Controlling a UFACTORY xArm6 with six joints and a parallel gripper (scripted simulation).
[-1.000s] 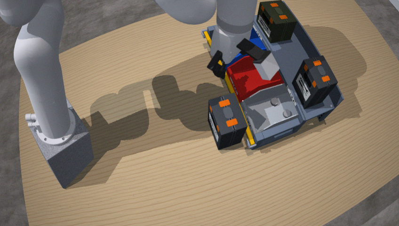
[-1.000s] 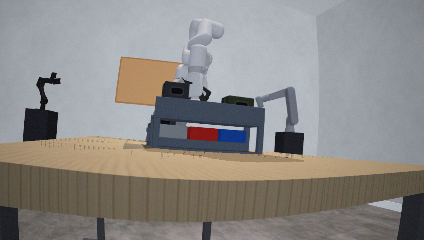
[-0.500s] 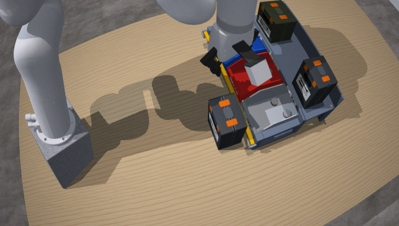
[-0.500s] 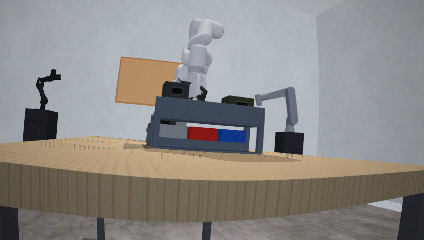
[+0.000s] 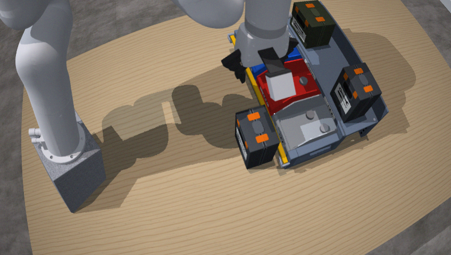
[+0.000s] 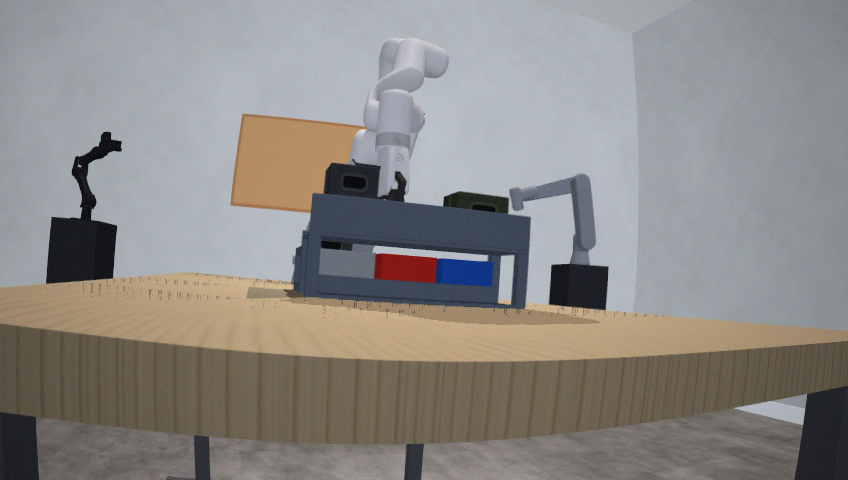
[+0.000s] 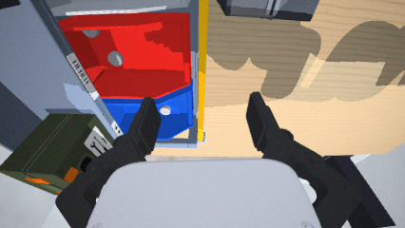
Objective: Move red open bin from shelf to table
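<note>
My hand is 100 mm above the yellow rail. Also, from my hand: grey bin (120 mm ahead, 100 mm to the right, 120 mm below); blue bin (90 mm ahead, 120 mm to the left, 120 mm below); red bin (100 mm ahead, 10 mm to the left, 120 mm below).
</note>
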